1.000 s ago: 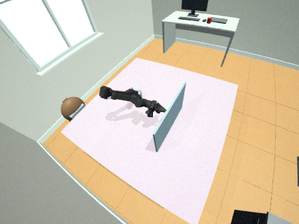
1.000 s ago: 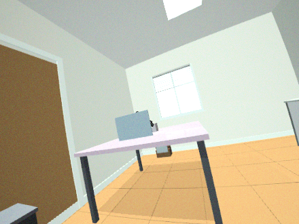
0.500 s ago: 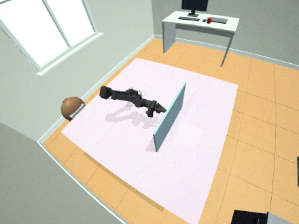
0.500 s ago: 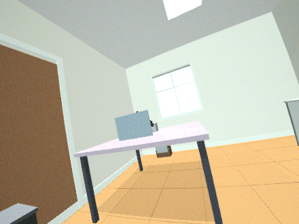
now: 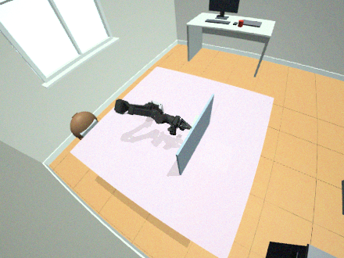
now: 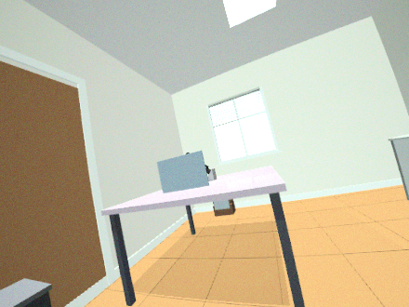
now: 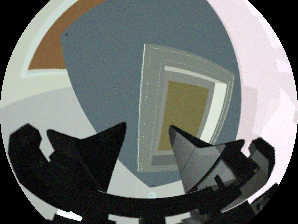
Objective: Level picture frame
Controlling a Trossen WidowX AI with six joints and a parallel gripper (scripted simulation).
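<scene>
My gripper tip is 10 mm short of the picture frame, 20 mm to the right of it and 50 mm above it. Also, from my gripper tip: grey-blue wall panel 20 mm ahead, 60 mm below.
</scene>
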